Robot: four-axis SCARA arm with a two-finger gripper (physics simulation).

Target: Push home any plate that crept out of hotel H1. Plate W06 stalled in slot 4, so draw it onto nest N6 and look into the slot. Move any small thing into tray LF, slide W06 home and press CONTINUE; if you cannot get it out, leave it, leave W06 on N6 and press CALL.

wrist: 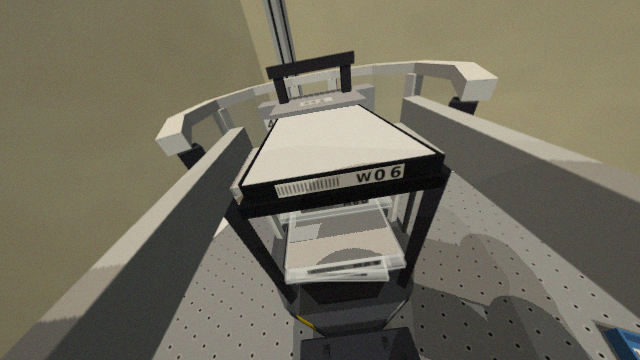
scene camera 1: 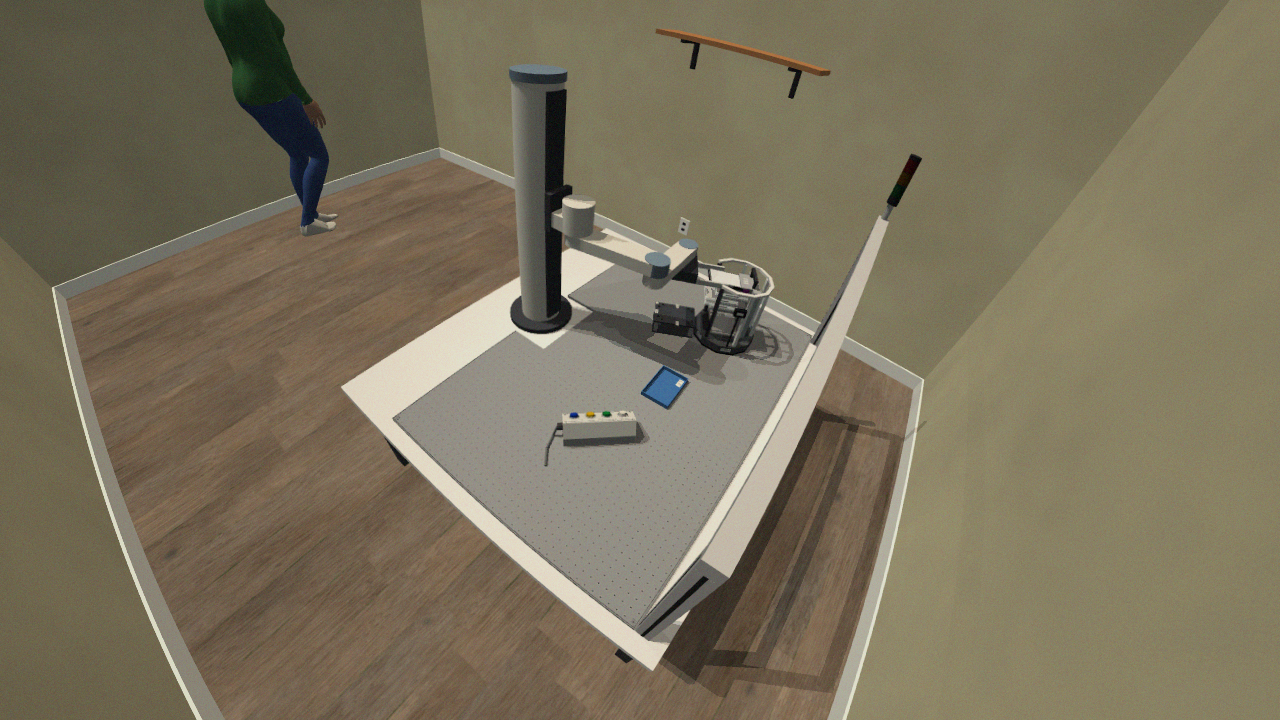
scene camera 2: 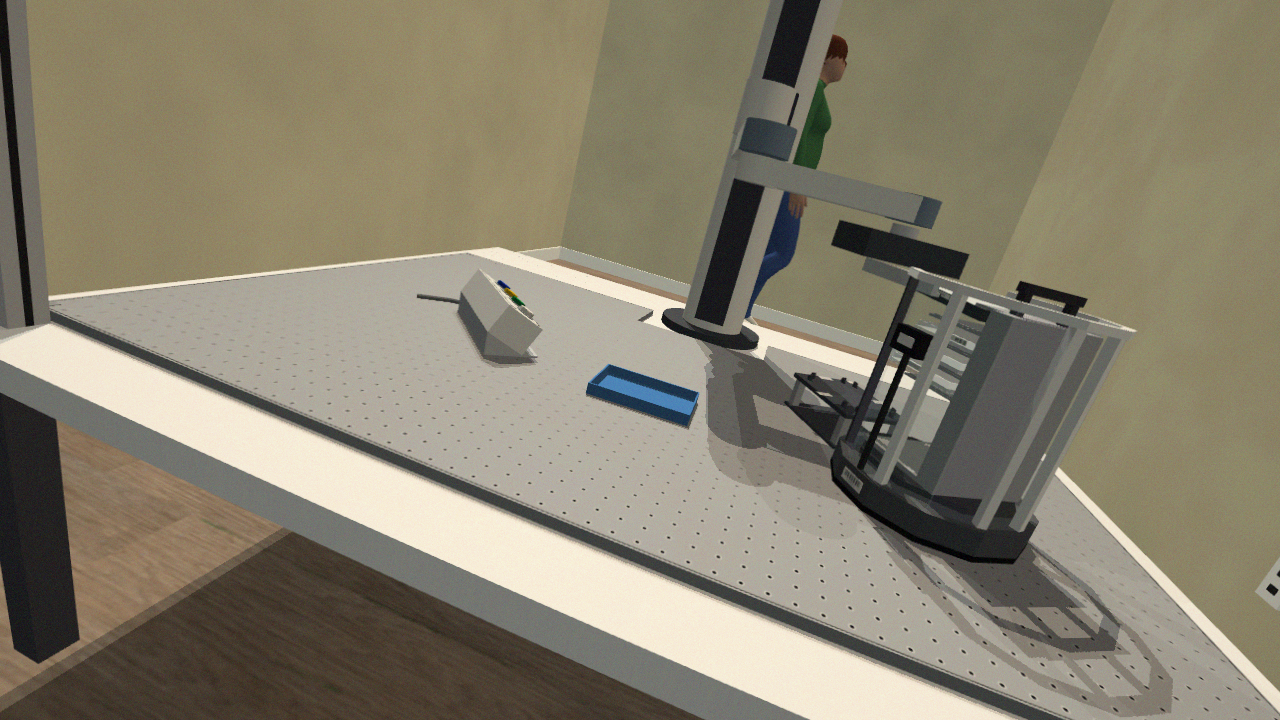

Note:
My gripper [scene camera 2: 969, 296] grips a white plate labelled W06, which still rests on a round plate rack [scene camera 2: 975, 398]. I also see a button box [scene camera 2: 501, 327] and a blue tray labelled LF [scene camera 2: 592, 387].
My gripper also shows in the wrist view [wrist: 324, 127] and in scene camera 1 [scene camera 1: 725, 277]. The round plate rack also shows in the wrist view [wrist: 380, 88] and in scene camera 1 [scene camera 1: 727, 328]. The button box also shows in scene camera 1 [scene camera 1: 620, 427].

